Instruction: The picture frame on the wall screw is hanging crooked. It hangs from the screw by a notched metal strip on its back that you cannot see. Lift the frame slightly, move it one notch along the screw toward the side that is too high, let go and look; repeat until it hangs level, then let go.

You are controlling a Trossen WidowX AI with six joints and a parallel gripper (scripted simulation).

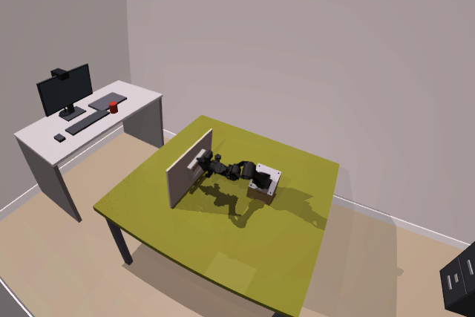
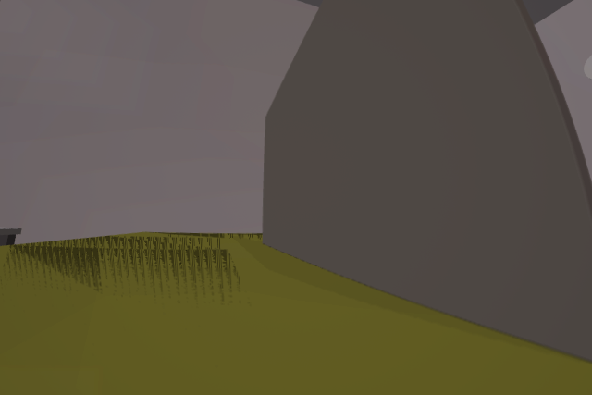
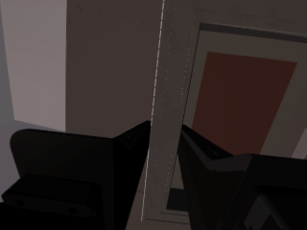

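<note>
Right now my gripper tip is 1 cm short of the picture frame, 1 cm to the left of it and 5 cm above it. From my gripper tip the other things lie so: wall panel 2 cm ahead, 2 cm to the left, 6 cm below.
</note>
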